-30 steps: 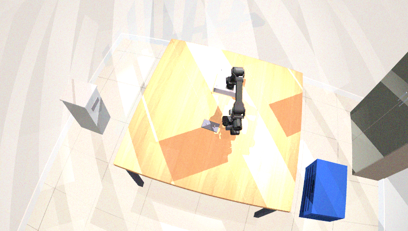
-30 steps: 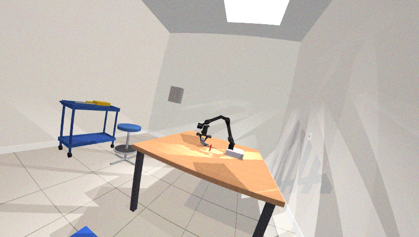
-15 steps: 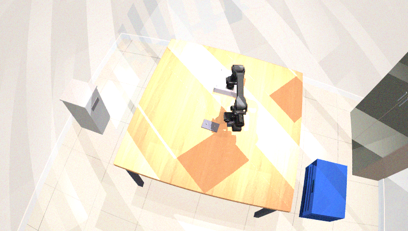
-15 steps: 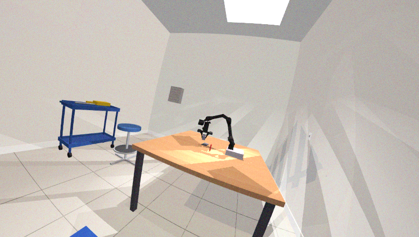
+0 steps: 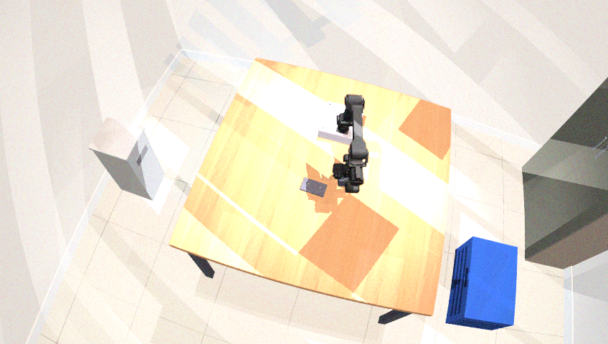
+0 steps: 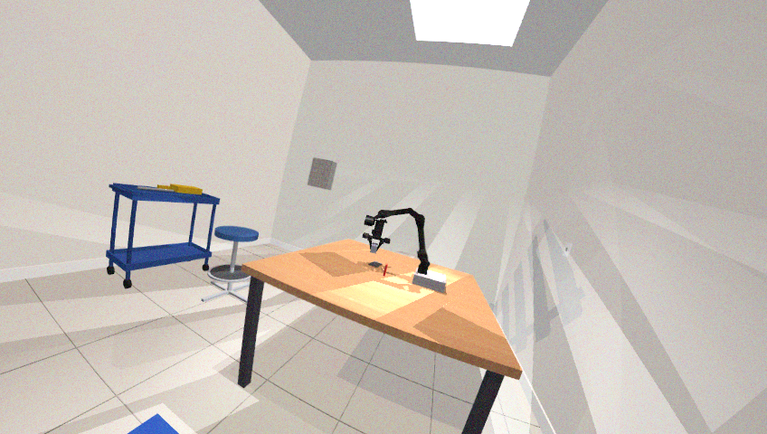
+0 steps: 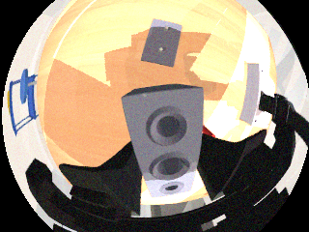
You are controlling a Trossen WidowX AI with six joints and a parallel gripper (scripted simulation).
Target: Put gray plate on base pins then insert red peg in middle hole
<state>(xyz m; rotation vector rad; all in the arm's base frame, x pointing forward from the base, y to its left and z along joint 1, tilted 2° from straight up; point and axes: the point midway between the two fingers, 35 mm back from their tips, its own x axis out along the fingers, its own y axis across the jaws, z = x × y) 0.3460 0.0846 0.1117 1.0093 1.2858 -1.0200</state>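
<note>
The gray base is 150 mm to the right of my gripper tip and 130 mm below it. Also, from my gripper tip: gray plate (30 mm above); red peg (120 mm behind, 100 mm below, 30 mm to the left).
</note>
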